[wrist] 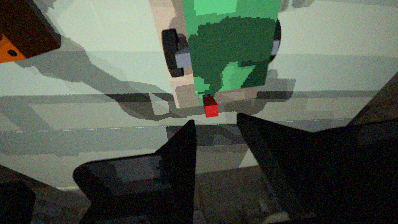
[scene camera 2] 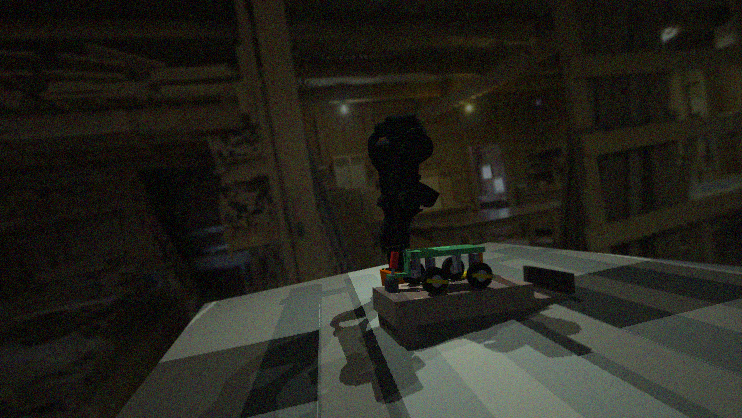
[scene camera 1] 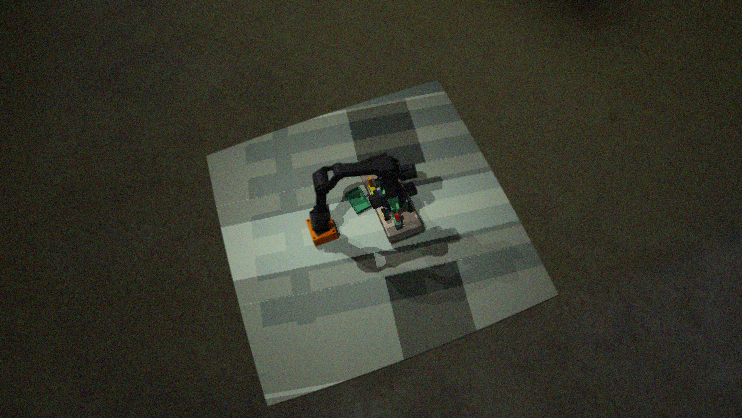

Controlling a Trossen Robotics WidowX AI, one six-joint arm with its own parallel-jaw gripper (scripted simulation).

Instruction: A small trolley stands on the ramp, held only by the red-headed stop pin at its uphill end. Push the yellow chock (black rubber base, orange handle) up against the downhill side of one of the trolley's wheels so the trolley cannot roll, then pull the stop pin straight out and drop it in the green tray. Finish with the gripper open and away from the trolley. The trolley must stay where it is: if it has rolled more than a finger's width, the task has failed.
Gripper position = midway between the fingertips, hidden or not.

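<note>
Gripper (scene camera 2: 397,239), also (wrist: 215,121) and (scene camera 1: 395,209). Trolley (scene camera 2: 434,280), visible.
</note>
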